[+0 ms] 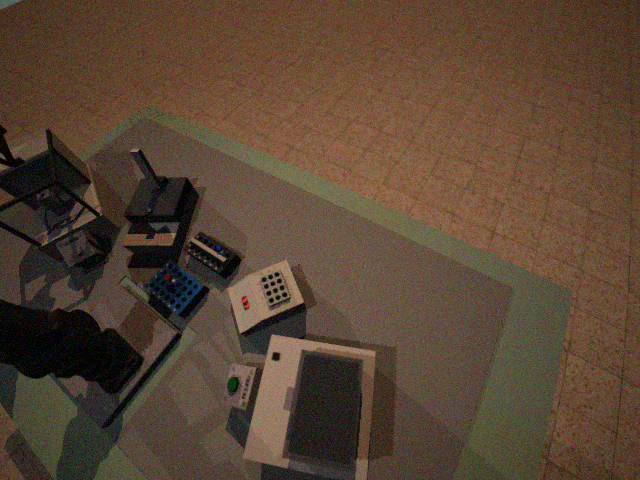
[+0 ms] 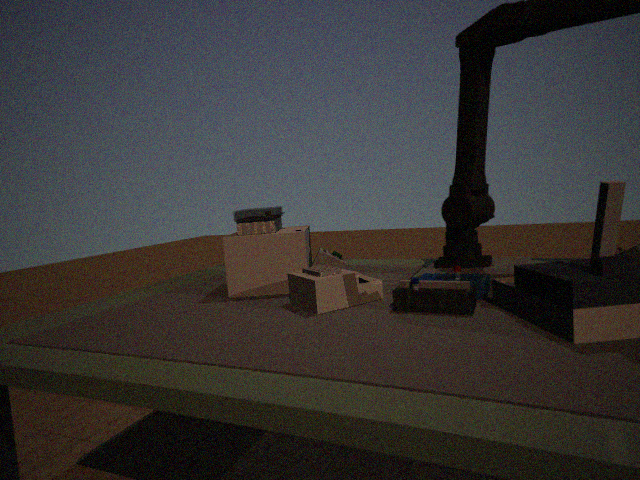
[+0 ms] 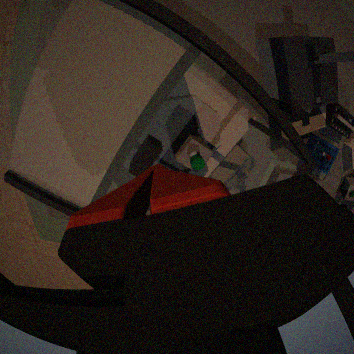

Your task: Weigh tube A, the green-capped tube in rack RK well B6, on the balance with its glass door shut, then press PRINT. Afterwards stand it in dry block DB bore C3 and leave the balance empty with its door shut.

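Frame: origin at the arm's base, x right, y down, z ahead, level; metres.
Seen in the pictures: gripper, fingertip midpoint: (image 1: pixel 13 165) (image 3: pixel 158 173); arm's base, origin of the base link: (image 1: pixel 113 359) (image 2: pixel 463 264).
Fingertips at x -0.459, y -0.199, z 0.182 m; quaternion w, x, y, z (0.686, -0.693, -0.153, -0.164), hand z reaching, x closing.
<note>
Offsets run from my fingertips to a thing's top centre. "pt": to the spot under its first point.
The blue rack RK {dz +0.014, dx +0.452, dy +0.189 m} (image 1: pixel 175 288) (image 2: pixel 449 277) (image 3: pixel 323 154) shows a red cap; I cannot make out a green cap in it. The balance {dz -0.007, dx +0.830, dy +0.029 m} (image 1: pixel 270 405) (image 2: pixel 263 259) is a pale box with a dark glass chamber {dz +0.016, dx +0.883, dy +0.029 m} (image 1: pixel 325 405); its inside and door are too dark to judge. A green round button {dz -0.054, dx +0.728, dy +0.144 m} (image 1: pixel 233 385) sits on a small pale box beside it. The dry block DB {dz +0.115, dx +0.660, dy +0.149 m} (image 1: pixel 266 297) (image 2: pixel 330 288) has dark bores. My gripper (image 3: pixel 158 173) has red fingers shut together with nothing between them, high above the table. A green spot {pt dz -0.011, dx +0.045, dy +0.051 m} (image 3: pixel 197 162) lies below it; I cannot tell what it is.
A black rack {dz +0.129, dx +0.464, dy +0.171 m} (image 1: pixel 212 252) (image 2: pixel 434 297) stands by the blue one. A dark device with a lever {pt dz +0.151, dx +0.267, dy +0.139 m} (image 1: pixel 158 202) (image 3: pixel 302 77) is at the back. The arm's column (image 2: pixel 470 143) rises behind the racks. A flat tray (image 1: pixel 151 335) lies near the arm base.
</note>
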